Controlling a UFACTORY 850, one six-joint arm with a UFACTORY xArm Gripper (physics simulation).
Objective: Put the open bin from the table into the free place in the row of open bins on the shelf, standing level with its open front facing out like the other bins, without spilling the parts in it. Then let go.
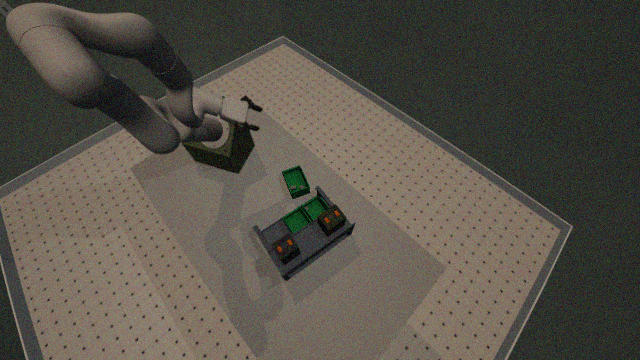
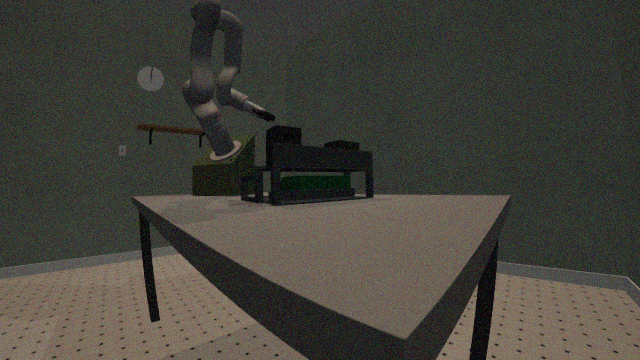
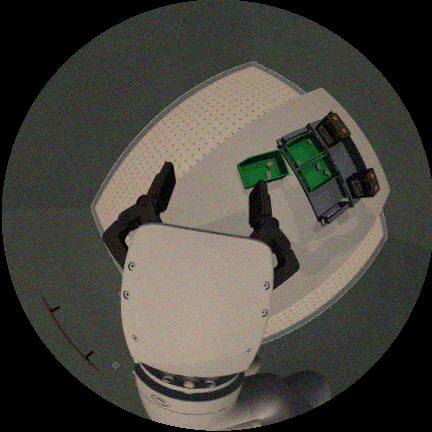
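A green open bin (image 1: 295, 181) (image 3: 262, 169) with a few small grey parts in it stands on the table, a little in front of the shelf. The dark grey shelf (image 1: 312, 248) (image 2: 322, 157) (image 3: 327, 199) carries a row of two green open bins side by side, with parts in them. A bare place shows beside them at one end of the row. My gripper (image 1: 259, 118) (image 2: 274, 118) (image 3: 214, 178) is open and empty, high above the table and well apart from the bin on the table.
Two dark boxes with orange marks (image 1: 332, 220) (image 1: 286, 249) (image 3: 335, 126) (image 3: 364, 182) stand on the shelf's upper part, behind the row. The shelf has raised ends. The arm's base stands on a dark olive block (image 1: 220, 157) (image 2: 216, 179) on the table (image 1: 380, 280) (image 2: 380, 240).
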